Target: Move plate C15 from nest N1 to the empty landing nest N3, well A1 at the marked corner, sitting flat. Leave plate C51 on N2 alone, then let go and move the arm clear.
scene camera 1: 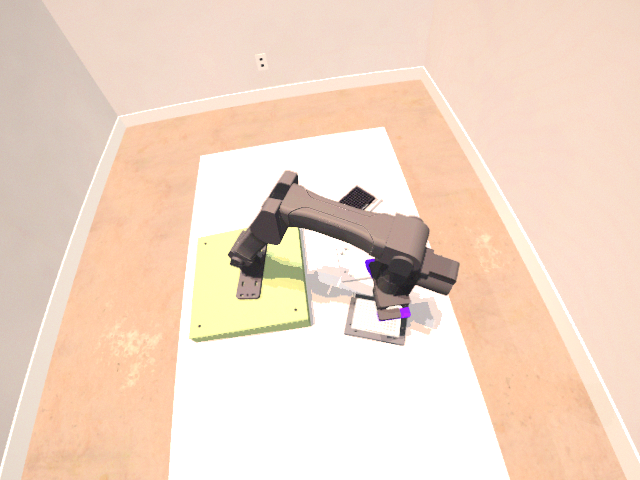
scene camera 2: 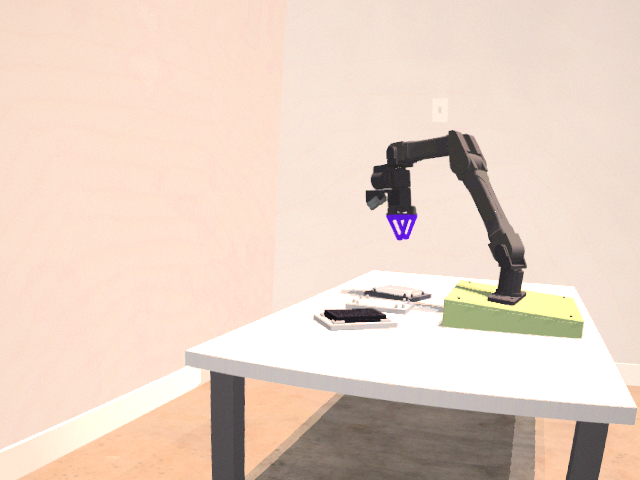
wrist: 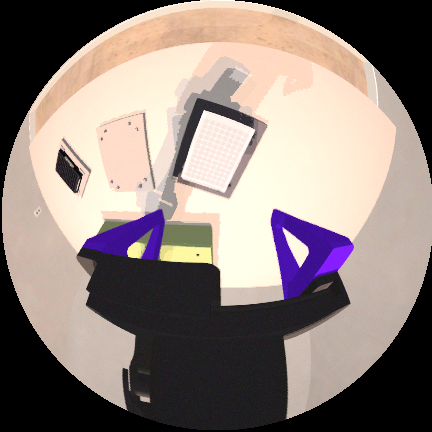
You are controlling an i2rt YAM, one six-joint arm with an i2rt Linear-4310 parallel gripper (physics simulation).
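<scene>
With nothing held in it, my gripper is open, and besides being visible here it can be seen in the wrist view and in scene camera 2. I also see a black perforated rack.
</scene>
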